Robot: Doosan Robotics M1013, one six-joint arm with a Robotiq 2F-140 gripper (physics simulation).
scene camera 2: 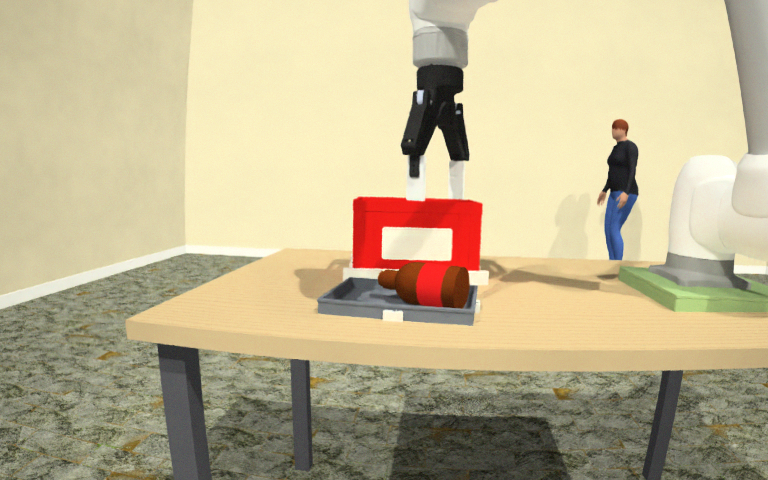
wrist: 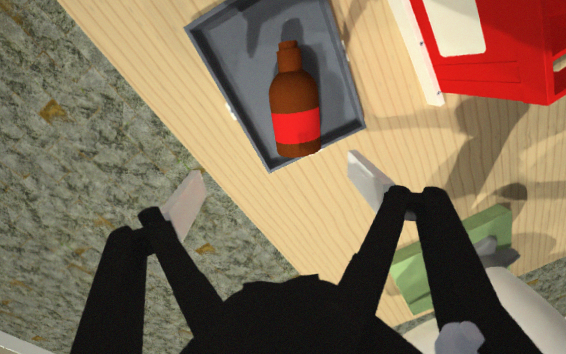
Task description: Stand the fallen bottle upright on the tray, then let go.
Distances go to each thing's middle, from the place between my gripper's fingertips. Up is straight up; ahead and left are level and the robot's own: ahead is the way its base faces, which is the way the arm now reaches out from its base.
I see the brown bottle [scene camera 2: 427, 284] 2 cm ahead of my hand, 5 cm to the right of it and 15 cm below it.
